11 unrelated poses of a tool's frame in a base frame.
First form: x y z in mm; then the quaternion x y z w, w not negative.
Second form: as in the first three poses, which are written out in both.
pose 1, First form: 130.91, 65.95, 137.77, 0.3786, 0.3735, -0.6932, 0.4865
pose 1, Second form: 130.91, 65.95, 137.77, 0.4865, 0.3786, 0.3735, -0.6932
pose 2, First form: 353.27, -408.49, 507.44, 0.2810, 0.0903, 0.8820, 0.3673
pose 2, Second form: 353.27, -408.49, 507.44, 0.3673, 0.2810, 0.0903, 0.8820
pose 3, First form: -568.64, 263.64, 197.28, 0.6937, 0.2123, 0.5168, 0.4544
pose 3, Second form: -568.64, 263.64, 197.28, 0.4544, 0.6937, 0.2123, 0.5168
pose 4, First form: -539.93, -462.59, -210.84, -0.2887, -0.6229, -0.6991, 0.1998
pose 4, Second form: -539.93, -462.59, -210.84, 0.1998, -0.2887, -0.6229, -0.6991
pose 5, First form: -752.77, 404.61, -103.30, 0.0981, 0.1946, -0.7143, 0.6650
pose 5, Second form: -752.77, 404.61, -103.30, 0.6650, 0.0981, 0.1946, -0.7143
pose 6, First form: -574.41, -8.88, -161.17, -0.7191, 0.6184, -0.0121, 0.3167
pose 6, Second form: -574.41, -8.88, -161.17, 0.3167, -0.7191, 0.6184, -0.0121
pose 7, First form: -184.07, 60.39, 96.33, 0.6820, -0.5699, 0.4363, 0.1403
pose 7, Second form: -184.07, 60.39, 96.33, 0.1403, 0.6820, -0.5699, 0.4363
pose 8, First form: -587.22, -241.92, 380.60, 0.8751, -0.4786, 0.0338, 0.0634
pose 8, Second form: -587.22, -241.92, 380.60, 0.0634, 0.8751, -0.4786, 0.0338
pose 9, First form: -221.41, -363.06, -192.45, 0.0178, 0.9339, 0.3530, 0.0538
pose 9, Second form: -221.41, -363.06, -192.45, 0.0538, 0.0178, 0.9339, 0.3530
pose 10, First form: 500.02, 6.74, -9.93, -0.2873, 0.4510, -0.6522, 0.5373
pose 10, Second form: 500.02, 6.74, -9.93, 0.5373, -0.2873, 0.4510, -0.6522
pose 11, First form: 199.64, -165.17, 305.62, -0.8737, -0.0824, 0.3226, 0.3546
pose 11, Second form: 199.64, -165.17, 305.62, 0.3546, -0.8737, -0.0824, 0.3226
